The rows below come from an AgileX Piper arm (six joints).
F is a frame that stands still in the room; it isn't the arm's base.
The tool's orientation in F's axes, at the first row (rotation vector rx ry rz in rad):
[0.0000 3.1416 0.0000]
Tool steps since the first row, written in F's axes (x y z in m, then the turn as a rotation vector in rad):
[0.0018 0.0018 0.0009 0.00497 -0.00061 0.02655]
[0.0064 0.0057 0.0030 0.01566 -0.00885 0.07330]
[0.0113 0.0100 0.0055 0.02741 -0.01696 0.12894]
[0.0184 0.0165 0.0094 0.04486 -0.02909 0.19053]
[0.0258 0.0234 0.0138 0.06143 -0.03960 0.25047]
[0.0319 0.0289 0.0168 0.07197 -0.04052 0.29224]
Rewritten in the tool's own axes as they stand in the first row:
[-0.0018 0.0018 -0.0009 -0.00497 -0.00061 -0.02655]
[-0.0064 0.0057 -0.0030 -0.01566 -0.00885 -0.07330]
[-0.0113 0.0100 -0.0055 -0.02741 -0.01696 -0.12894]
[-0.0184 0.0165 -0.0094 -0.04486 -0.02909 -0.19053]
[-0.0258 0.0234 -0.0138 -0.06143 -0.03960 -0.25047]
[-0.0319 0.0289 -0.0168 -0.07197 -0.04052 -0.29224]

